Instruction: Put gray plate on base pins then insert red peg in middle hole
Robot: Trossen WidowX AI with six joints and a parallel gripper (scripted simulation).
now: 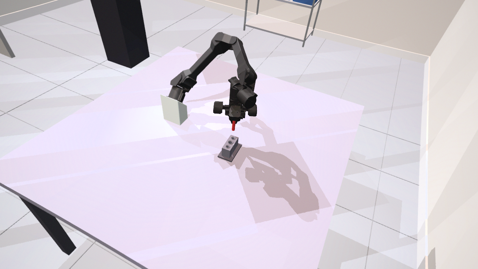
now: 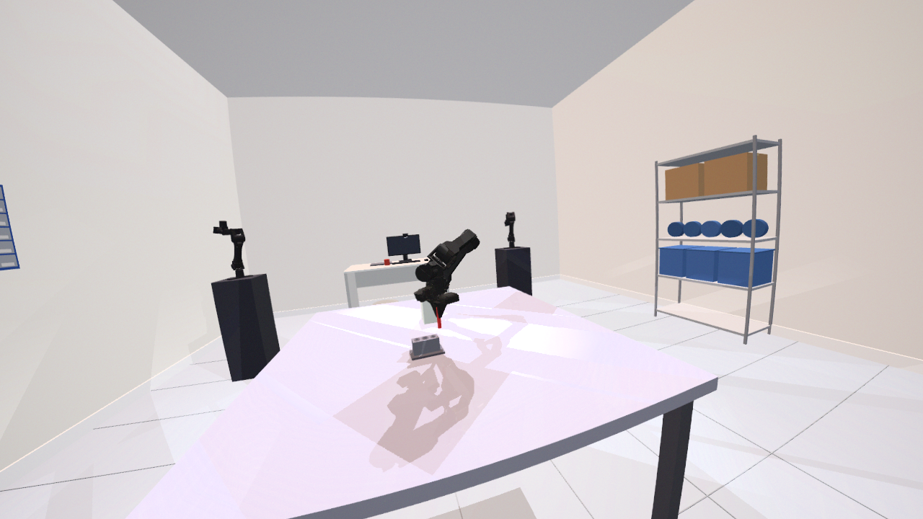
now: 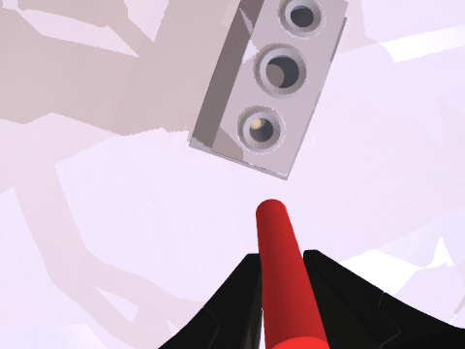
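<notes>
Right now the gray plate is 2 cm ahead of my gripper tip, 6 cm to the right of it and 8 cm below it. From my gripper tip the other things lie so: gray base: 2 cm ahead, 6 cm to the right, 11 cm below; red peg: right at my gripper tip.
</notes>
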